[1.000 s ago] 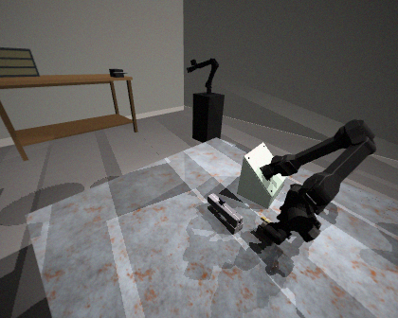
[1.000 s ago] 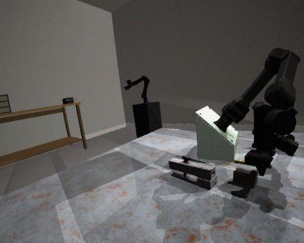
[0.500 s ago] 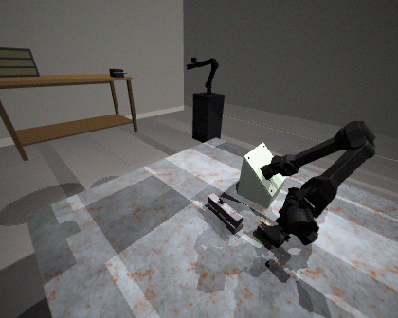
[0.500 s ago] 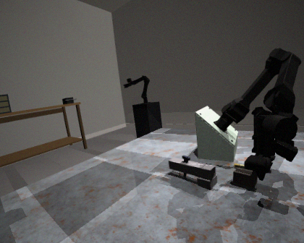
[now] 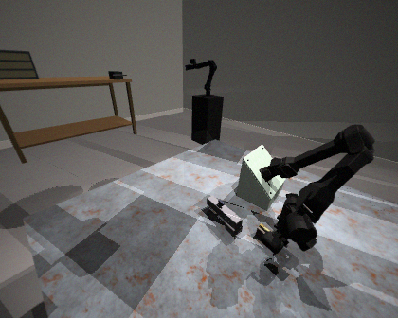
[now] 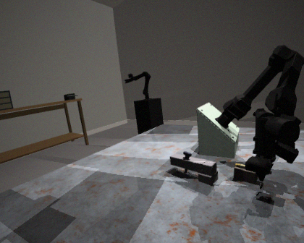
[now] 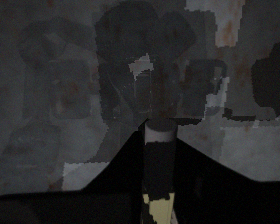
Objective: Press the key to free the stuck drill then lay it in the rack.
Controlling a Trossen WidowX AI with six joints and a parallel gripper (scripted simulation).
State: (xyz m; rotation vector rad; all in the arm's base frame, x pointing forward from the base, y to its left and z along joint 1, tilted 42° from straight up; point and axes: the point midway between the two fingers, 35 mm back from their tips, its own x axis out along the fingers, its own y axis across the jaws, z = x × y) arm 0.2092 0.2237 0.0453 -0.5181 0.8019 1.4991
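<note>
My gripper tip is now 4 cm to the left of the drill, 3 cm below it and 1 cm past it. Round my gripper tip: dark key: 25 cm to the right, 4 cm ahead, 4 cm above; rack: 5 cm to the right, 1 cm behind, 1 cm above.
</note>
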